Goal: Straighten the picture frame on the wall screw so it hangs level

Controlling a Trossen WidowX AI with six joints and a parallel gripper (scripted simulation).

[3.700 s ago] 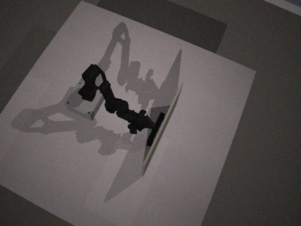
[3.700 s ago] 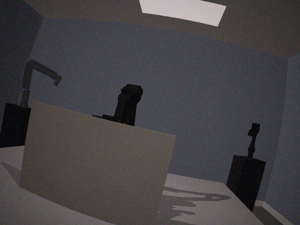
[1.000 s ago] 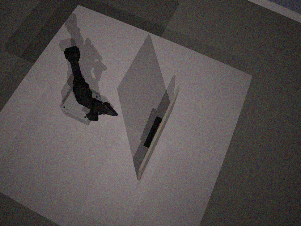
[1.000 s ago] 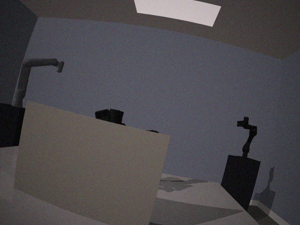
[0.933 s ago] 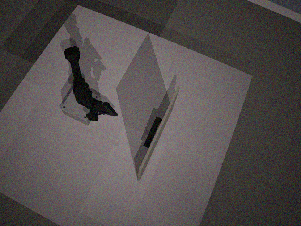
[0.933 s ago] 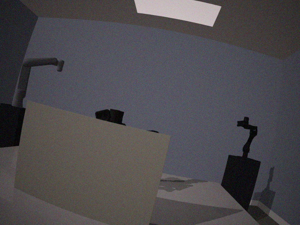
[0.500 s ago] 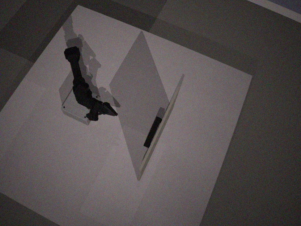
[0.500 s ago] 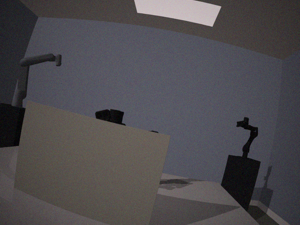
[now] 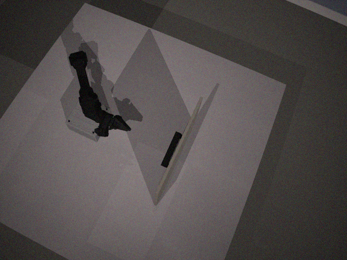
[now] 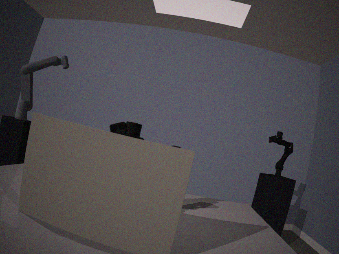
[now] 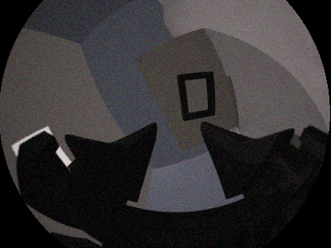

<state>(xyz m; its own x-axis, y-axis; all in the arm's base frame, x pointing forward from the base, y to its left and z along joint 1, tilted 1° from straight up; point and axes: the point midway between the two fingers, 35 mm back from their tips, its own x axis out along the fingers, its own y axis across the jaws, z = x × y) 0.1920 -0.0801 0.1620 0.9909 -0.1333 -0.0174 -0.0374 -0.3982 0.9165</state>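
Right now the picture frame is 210 mm ahead of my gripper tip and 90 mm below it. Round my gripper tip: beige wall panel 220 mm ahead, 90 mm below.
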